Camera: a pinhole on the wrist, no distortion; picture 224 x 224 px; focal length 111.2 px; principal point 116.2 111.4 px. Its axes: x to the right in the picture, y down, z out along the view. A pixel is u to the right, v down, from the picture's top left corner.
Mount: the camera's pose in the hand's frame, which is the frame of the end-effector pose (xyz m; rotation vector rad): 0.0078 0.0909 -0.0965 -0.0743 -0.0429 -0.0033
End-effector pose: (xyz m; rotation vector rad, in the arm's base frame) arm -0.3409 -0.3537 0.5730 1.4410 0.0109 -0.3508
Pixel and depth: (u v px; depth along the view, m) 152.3 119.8 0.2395
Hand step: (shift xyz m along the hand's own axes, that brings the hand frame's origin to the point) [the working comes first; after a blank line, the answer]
In the camera's frame: 0.0778 0.0181 0.2395

0.0753 0.1266 0.1441
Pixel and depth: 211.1 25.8 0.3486
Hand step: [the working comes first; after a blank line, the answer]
In the camera's frame: 0.2975 -0.2683 0.3486

0.2888 -0.1513 0.2835
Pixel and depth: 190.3 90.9 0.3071
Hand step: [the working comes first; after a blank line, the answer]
In the camera's frame: 0.2046 -0.0566 0.3071

0.1989 0.0569 0.2225
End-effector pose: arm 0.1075 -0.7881 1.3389 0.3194 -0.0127 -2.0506
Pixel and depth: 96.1 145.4 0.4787
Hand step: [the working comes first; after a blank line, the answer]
In the camera's frame: -0.0865 0.1464 0.4787

-0.0984 0.2726 0.3659
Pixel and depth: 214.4 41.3 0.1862
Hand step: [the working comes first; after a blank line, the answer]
In the camera's frame: 0.1644 -0.1174 0.1862

0.1636 -0.0126 0.1048
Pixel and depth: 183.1 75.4 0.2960
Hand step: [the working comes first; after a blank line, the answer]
In the camera's frame: 0.1781 -0.0958 0.2960

0.1726 0.0170 0.2132
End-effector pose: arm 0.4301 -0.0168 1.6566 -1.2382 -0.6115 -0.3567
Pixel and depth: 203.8 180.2 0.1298
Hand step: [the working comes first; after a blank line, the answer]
In the camera's frame: 0.1023 0.0803 0.1298

0.1048 0.1805 0.0313
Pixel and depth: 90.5 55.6 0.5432
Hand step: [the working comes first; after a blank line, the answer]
In the camera's frame: -0.1255 -0.2726 0.5432

-0.1422 -0.1404 0.4595
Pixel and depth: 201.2 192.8 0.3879
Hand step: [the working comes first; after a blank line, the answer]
In the camera's frame: 0.2965 0.2839 0.3879

0.2888 0.4024 0.2817
